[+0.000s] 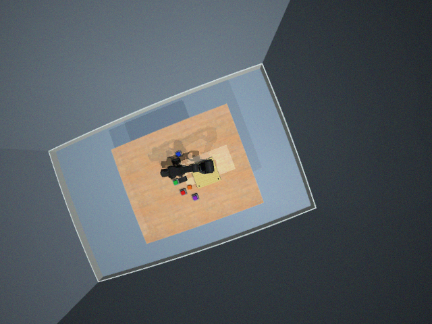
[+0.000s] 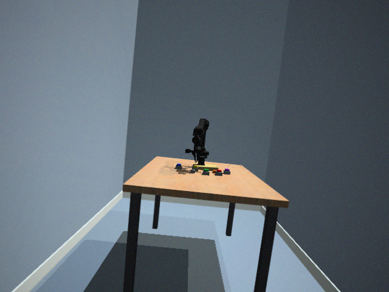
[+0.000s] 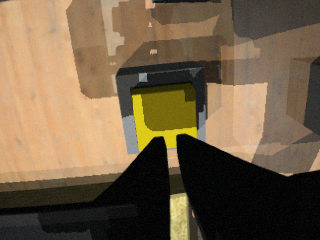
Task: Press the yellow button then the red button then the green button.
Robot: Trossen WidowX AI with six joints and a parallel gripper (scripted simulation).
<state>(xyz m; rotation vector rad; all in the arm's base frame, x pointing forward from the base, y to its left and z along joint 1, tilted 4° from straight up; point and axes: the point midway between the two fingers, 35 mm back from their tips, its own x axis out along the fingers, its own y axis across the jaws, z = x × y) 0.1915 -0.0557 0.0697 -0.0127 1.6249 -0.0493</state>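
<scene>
My gripper tip is now 3 cm above the yellow button. Round my gripper tip: grey block: 8 cm ahead, 2 cm to the right, 5 cm below; blue button: 1 cm behind, 13 cm to the right, 3 cm below; green button: 10 cm ahead, 8 cm to the left, 3 cm below.
</scene>
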